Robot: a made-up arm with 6 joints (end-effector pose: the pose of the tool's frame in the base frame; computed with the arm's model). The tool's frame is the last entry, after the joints. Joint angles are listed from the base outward.
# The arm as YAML. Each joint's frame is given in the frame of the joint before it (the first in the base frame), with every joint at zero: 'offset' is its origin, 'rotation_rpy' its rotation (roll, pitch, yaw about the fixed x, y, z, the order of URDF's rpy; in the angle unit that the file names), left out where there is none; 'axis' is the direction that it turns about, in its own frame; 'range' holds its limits. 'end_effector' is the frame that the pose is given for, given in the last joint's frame.
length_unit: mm
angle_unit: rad
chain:
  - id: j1
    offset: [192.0, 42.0, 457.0]
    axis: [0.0, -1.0, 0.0]
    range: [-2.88, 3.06]
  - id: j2
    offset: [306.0, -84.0, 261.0]
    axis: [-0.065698, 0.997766, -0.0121]
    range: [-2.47, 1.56]
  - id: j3
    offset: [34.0, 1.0, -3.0]
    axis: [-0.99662, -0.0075, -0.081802]
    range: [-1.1, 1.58]
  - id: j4
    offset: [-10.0, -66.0, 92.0]
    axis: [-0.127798, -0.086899, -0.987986]
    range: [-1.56, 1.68]
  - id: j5
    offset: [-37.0, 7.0, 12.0]
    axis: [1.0, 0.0, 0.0]
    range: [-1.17, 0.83]
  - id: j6
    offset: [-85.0, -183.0, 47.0]
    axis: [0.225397, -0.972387, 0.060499]
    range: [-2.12, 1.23]
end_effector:
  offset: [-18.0, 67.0, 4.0]
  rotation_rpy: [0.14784, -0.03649, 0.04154]
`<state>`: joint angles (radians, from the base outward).
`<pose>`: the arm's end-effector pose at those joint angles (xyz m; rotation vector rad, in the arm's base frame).
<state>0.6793 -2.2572 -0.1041 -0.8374 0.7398 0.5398</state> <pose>0.2814 -0.2910 0.8446 0.4986 2.3013 -2.0525</pose>
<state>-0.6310 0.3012 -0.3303 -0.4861 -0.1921 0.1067</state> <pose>0.6407 -0.3066 0.5800 0.5969 0.7208 0.3275</pose>
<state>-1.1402 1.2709 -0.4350 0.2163 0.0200 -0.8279</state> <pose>0.7138 -0.2274 0.3151 -0.0186 -3.0097 0.6537</pose>
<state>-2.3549 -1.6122 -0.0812 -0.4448 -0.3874 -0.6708</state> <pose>0.2149 -0.2663 0.2173 -0.1630 1.2639 0.3773</pose>
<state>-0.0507 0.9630 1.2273 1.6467 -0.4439 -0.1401</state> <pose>0.4599 0.1542 0.6869 -1.8927 -0.2801 -0.8221</pose>
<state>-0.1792 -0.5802 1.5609 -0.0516 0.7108 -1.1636</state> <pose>0.3698 0.0270 0.7737 -0.6133 0.6338 -0.7471</pose>
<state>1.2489 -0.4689 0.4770 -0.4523 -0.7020 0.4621</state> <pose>-0.2127 -0.1053 0.7089 -1.2238 -1.8558 -0.0536</pose>
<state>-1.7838 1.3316 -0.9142 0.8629 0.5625 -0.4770</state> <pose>0.5364 -0.1317 0.0946 0.7862 -1.9756 1.8602</pose>
